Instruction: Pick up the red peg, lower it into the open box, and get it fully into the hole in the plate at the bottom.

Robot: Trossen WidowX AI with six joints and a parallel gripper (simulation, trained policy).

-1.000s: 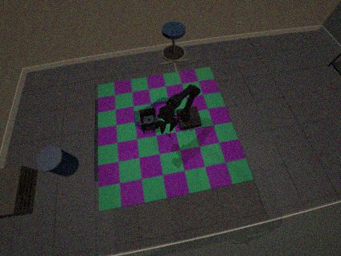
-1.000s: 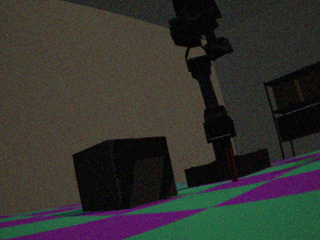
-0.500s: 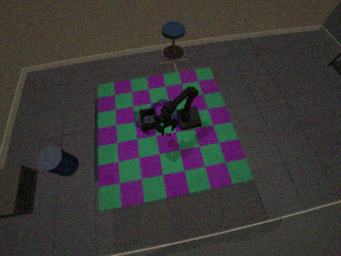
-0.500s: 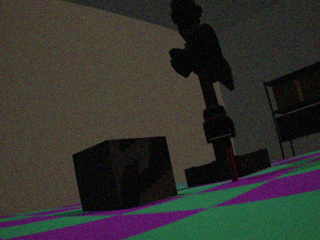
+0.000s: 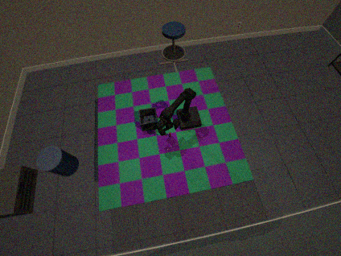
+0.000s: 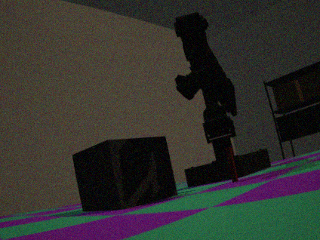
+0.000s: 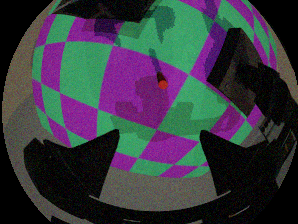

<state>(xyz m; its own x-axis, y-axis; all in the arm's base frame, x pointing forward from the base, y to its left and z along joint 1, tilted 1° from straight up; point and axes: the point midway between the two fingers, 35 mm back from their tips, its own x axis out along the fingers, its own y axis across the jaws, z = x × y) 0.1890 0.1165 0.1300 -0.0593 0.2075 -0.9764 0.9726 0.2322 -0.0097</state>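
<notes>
My gripper tip is now 30 mm to the left of the red peg and 110 mm above it. The rest, counted from my gripper tip: plate (140 mm ahead, 240 mm to the right, 110 mm below).
</notes>
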